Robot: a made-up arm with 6 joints. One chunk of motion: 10 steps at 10 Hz.
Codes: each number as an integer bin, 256 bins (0 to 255) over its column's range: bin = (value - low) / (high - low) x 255, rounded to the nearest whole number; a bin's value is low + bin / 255 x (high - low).
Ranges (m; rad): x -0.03..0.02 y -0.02..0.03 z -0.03..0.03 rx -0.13..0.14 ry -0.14..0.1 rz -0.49..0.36
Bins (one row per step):
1: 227 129 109 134 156 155
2: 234 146 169 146 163 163
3: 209 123 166 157 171 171
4: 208 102 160 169 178 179
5: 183 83 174 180 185 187
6: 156 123 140 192 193 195
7: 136 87 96 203 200 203
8: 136 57 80 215 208 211
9: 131 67 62 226 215 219
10: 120 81 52 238 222 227
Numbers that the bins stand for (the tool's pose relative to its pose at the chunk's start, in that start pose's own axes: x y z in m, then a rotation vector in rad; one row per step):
1: 0.0145 0.0053 -0.0044 0.0119 0.0068 0.0267
2: 0.0159 0.0086 0.0098 0.0246 0.0134 0.0533
3: 0.0110 0.0041 0.0091 0.0362 0.0209 0.0800
4: 0.0108 0.0000 0.0076 0.0489 0.0275 0.1067
5: 0.0059 -0.0037 0.0109 0.0606 0.0341 0.1333
6: 0.0006 0.0041 0.0029 0.0733 0.0416 0.1600
7: -0.0033 -0.0029 -0.0074 0.0849 0.0482 0.1867
8: -0.0033 -0.0088 -0.0112 0.0976 0.0558 0.2133
9: -0.0043 -0.0069 -0.0154 0.1093 0.0624 0.2400
10: -0.0065 -0.0041 -0.0178 0.1220 0.0689 0.2667

